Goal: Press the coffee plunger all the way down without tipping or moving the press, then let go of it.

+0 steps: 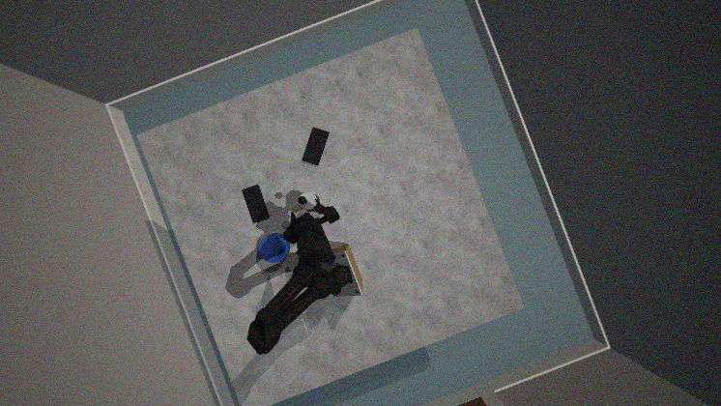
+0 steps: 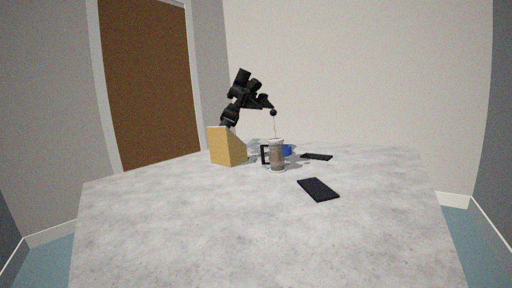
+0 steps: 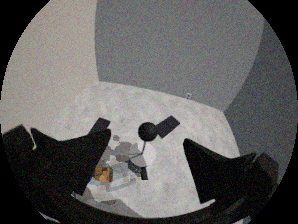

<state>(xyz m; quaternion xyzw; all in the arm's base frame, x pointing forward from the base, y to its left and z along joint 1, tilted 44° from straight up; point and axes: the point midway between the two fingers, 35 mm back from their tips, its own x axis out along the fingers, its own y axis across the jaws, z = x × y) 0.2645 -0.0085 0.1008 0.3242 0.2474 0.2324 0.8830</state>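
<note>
My gripper tip is 10 mm short of the coffee press and 140 mm above it.
</note>
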